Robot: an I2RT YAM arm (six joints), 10 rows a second.
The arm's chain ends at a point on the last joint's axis. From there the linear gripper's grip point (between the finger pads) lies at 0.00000 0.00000 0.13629 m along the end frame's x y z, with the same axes.
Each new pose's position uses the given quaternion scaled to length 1; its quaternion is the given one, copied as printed.
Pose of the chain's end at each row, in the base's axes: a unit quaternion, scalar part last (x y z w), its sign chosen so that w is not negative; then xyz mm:
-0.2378 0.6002 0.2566 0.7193 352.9 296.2 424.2
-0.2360 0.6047 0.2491 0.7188 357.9 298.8 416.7
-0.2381 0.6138 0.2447 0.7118 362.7 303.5 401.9
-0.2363 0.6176 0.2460 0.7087 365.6 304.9 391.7
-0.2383 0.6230 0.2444 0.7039 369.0 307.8 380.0
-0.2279 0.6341 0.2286 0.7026 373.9 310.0 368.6
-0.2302 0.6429 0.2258 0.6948 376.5 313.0 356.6
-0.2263 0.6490 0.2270 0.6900 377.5 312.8 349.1
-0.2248 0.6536 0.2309 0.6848 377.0 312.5 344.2
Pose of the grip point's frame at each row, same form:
-0.2378 0.6002 0.2566 0.7193 453.9 384.8 446.9
-0.2360 0.6047 0.2491 0.7188 460.3 386.1 438.1
-0.2381 0.6138 0.2447 0.7118 465.9 390.6 420.0
-0.2363 0.6176 0.2460 0.7087 469.1 392.0 408.8
-0.2383 0.6230 0.2444 0.7039 472.6 395.0 395.0
-0.2279 0.6341 0.2286 0.7026 481.1 393.2 381.1
-0.2302 0.6429 0.2258 0.6948 484.1 396.2 365.8
-0.2263 0.6490 0.2270 0.6900 485.6 395.5 356.6
-0.2248 0.6536 0.2309 0.6848 484.9 395.6 350.3

